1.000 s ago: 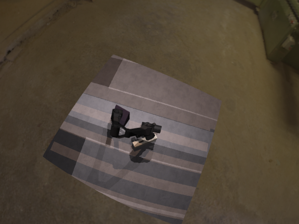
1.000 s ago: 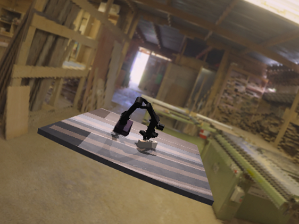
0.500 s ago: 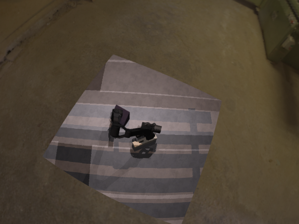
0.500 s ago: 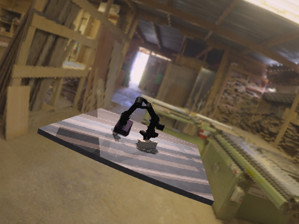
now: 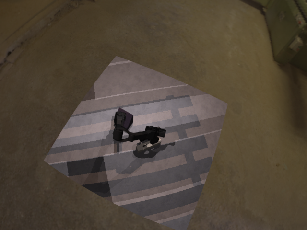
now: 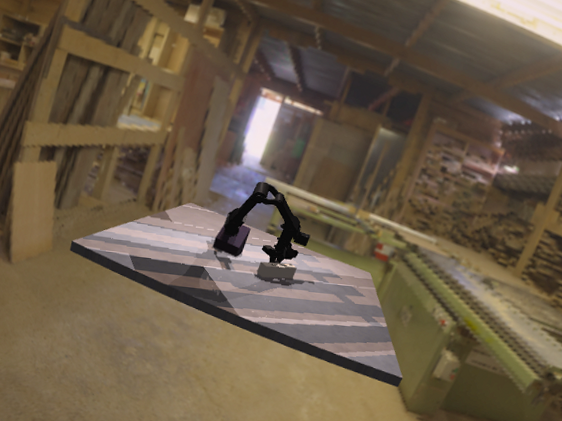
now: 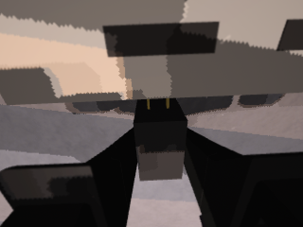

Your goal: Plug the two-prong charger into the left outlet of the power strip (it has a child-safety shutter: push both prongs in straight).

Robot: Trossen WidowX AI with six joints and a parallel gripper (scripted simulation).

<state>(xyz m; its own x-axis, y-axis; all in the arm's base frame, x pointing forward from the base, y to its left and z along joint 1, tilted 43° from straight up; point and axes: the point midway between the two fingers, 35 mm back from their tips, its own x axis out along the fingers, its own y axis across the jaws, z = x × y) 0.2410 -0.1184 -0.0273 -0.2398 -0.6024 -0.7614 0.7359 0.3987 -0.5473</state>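
Now: gripper tip 10 mm to the left of the black two-prong charger, 10 mm below it and 10 mm short of it.
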